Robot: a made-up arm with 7 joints.
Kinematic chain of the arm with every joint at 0, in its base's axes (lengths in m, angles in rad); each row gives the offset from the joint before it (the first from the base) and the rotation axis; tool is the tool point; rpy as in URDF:
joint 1: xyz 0 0 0 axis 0.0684 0.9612 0.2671
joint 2: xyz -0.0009 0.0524 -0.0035 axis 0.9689 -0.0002 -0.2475
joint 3: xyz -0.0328 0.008 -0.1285 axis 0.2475 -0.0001 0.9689
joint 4: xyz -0.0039 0 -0.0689 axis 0.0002 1 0
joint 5: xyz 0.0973 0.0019 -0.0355 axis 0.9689 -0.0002 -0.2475
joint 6: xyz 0.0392 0 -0.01 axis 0.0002 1 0
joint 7: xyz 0.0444 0 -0.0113 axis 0.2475 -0.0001 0.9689
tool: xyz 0 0 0 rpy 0 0.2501 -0.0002
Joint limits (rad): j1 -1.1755..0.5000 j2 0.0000..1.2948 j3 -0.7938..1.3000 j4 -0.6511..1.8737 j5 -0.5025..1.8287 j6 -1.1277..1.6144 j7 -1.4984..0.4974
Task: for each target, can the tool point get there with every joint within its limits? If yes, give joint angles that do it. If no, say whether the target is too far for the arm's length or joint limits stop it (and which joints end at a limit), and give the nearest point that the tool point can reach.
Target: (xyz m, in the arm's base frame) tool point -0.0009 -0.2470 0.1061
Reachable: no: joint limits stop it (at a limit: joint 1, joint 2, joint 3, joint 4) | nearest point 0.1150 -0.1078 0.0109 | short by 0.205 m
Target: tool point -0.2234 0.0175 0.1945
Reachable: no: joint limits stop it (at a limit: joint 1, joint 2, joint 3, joint 4) | nearest point -0.0265 0.1764 0.1194 | short by 0.264 m
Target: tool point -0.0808 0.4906 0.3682
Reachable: no: too far | nearest point 0.0339 0.3319 0.1479 | short by 0.295 m
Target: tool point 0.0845 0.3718 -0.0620
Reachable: yes | joints 0.2639 1.0767 0.7930 0.3420 -0.2415 0.0833 0.1965
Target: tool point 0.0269 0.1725 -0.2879
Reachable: yes | joints 0.2686 0.7659 -0.4840 0.1797 1.3142 -0.0026 -0.8180
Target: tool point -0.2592 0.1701 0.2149
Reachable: no: joint limits stop it (at a limit: joint 1, joint 2, joint 3, joint 4) | nearest point -0.0345 0.1987 0.1235 | short by 0.244 m
